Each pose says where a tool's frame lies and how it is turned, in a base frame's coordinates. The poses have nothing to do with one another.
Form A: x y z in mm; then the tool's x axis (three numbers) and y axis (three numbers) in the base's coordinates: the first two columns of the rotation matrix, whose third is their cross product.
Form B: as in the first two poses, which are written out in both.
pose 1, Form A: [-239.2, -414.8, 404.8, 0.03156, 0.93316, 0.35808, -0.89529, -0.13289, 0.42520]
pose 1, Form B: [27.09, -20.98, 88.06, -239.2, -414.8, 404.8]
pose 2, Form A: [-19.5, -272.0, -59.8, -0.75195, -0.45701, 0.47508, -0.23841, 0.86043, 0.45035]
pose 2, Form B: [149.22, -28.36, -148.71, -19.5, -272.0, -59.8]
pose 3, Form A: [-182.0, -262.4, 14.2, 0.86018, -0.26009, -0.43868, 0.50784, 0.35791, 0.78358]
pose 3, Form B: [60.69, 26.02, -16.82, -182.0, -262.4, 14.2]
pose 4, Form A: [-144.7, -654.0, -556.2, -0.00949, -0.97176, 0.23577, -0.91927, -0.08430, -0.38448]
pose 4, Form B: [-156.69, -13.64, -90.56, -144.7, -654.0, -556.2]
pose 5, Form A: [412.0, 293.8, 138.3, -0.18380, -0.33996, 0.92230, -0.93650, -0.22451, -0.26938]
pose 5, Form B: [-135.81, -67.27, -118.40, 412.0, 293.8, 138.3]
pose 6, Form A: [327.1, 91.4, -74.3, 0.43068, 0.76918, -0.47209, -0.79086, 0.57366, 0.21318]
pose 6, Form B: [13.99, 28.17, 60.75, 327.1, 91.4, -74.3]
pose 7, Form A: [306.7, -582.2, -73.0, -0.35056, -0.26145, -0.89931, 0.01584, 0.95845, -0.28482]
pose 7, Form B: [-139.36, 64.07, -143.28, 306.7, -582.2, -73.0]
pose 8, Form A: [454.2, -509.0, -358.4, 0.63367, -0.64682, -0.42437, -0.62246, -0.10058, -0.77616]
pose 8, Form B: [-121.00, 25.11, -45.59, 454.2, -509.0, -358.4]
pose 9, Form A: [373.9, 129.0, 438.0, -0.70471, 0.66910, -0.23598, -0.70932, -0.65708, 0.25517]
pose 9, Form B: [15.22, 13.65, 136.48, 373.9, 129.0, 438.0]
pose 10, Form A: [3.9, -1.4, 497.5, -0.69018, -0.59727, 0.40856, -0.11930, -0.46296, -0.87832]
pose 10, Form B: [-74.22, -24.11, -139.13, 3.9, -1.4, 497.5]
